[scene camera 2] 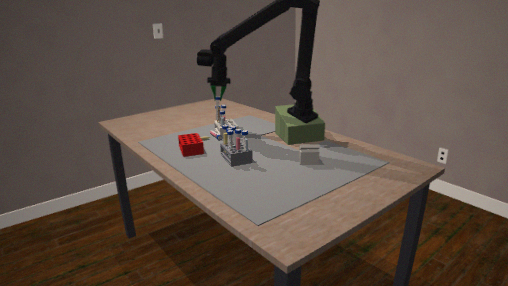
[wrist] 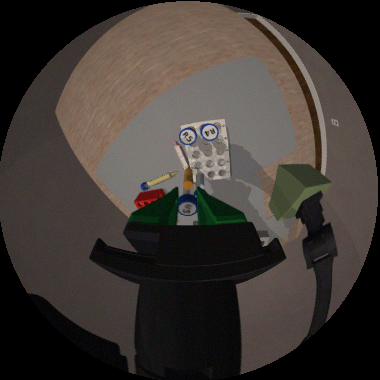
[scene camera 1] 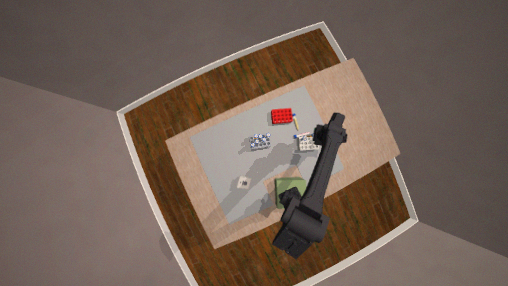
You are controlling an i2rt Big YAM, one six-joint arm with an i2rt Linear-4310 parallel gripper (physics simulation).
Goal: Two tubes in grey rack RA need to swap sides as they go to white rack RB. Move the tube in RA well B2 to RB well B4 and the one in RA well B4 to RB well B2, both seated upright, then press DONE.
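Pixels of known places: gripper, between the fingertips: (scene camera 2: 218,100) (wrist: 187,190) (scene camera 1: 314,135); arm's base, origin of its link: (scene camera 2: 302,114) (wrist: 307,204) (scene camera 1: 290,196).
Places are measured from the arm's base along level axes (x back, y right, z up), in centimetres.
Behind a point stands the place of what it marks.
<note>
My gripper (scene camera 2: 218,95) @(y 27.8, x -25.9, z 6.2 cm) (wrist: 187,190) @(y 27.8, x -25.9, z 6.2 cm) is shut on the blue-capped tube U5 (scene camera 2: 218,108) @(y 26.7, x -26.6, z 2.9 cm) (wrist: 187,205) @(y 27.3, x -26.0, z 8.2 cm), which has an orange lower end and hangs upright beside white rack RB (scene camera 1: 308,145) @(y 26.2, x -21.1, z -5.2 cm) (wrist: 204,170) @(y 24.3, x -25.0, z -5.3 cm). The arm hides the fingertips in scene camera 1. RB carries tubes R5 (wrist: 188,136) @(y 32.6, x -22.6, z 2.3 cm) and R4 (wrist: 209,132) @(y 31.5, x -20.1, z 2.3 cm) at its far end in the wrist view. Another tube is partly hidden beside the right finger. Grey rack RA (scene camera 1: 260,148) @(y -1.8, x -34.5, z -5.2 cm) (scene camera 2: 240,157) @(y -5.9, x -40.8, z -7.2 cm) holds several blue-capped tubes; their wells are too small to read. A small pale box (scene camera 1: 243,183) @(y -21.0, x -19.4, z -4.1 cm) (scene camera 2: 309,154) @(y -23.5, x -22.2, z -6.1 cm) with a dark mark stands on the mat, possibly DONE.
A red rack (scene camera 1: 282,116) @(y 21.3, x -45.9, z -8.9 cm) (scene camera 2: 191,145) @(y 14.7, x -49.1, z -5.8 cm) (wrist: 149,197) @(y 25.8, x -42.1, z -5.8 cm) stands near RA. A yellow tube (scene camera 1: 296,123) @(y 27.4, x -37.4, z -8.6 cm) (wrist: 161,180) @(y 27.0, x -37.0, z -8.6 cm) and a pinkish-white tube (scene camera 1: 303,135) @(y 27.7, x -28.1, z -8.8 cm) (wrist: 180,154) @(y 29.7, x -28.1, z -8.5 cm) lie flat beside RB. The green block (scene camera 2: 300,132) @(y -5.3, x -6.9, z -5.5 cm) (wrist: 295,187) @(y 10.5, x -5.8, z -0.6 cm) is under the arm's base.
</note>
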